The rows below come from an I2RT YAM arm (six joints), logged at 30 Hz.
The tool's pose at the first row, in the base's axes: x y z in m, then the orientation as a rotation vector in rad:
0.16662 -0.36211 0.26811 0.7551 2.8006 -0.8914
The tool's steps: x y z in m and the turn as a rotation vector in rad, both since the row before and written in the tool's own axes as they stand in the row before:
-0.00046 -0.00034 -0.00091 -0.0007 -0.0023 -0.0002
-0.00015 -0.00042 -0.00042 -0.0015 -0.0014 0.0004
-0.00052 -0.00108 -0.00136 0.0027 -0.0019 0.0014
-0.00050 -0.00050 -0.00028 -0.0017 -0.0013 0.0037
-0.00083 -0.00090 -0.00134 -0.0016 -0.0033 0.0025
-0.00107 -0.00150 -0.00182 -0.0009 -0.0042 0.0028
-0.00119 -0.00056 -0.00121 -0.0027 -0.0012 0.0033
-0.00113 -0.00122 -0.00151 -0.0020 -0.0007 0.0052
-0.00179 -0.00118 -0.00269 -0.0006 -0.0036 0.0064
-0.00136 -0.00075 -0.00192 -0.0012 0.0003 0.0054
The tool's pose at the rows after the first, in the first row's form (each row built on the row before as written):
0.16690 -0.36203 0.26915 0.7532 2.7989 -0.8907
0.16684 -0.36215 0.26975 0.7526 2.7978 -0.8886
0.16682 -0.36236 0.27155 0.7536 2.7946 -0.8926
0.16702 -0.36276 0.27216 0.7574 2.7916 -0.8897
0.16735 -0.36298 0.27393 0.7583 2.7876 -0.8874
0.16760 -0.36345 0.27646 0.7591 2.7824 -0.8862
0.16839 -0.36366 0.27805 0.7623 2.7799 -0.8819
0.16880 -0.36414 0.28021 0.7684 2.7765 -0.8782
0.16982 -0.36421 0.28349 0.7744 2.7695 -0.8767
0.17065 -0.36423 0.28581 0.7815 2.7666 -0.8739

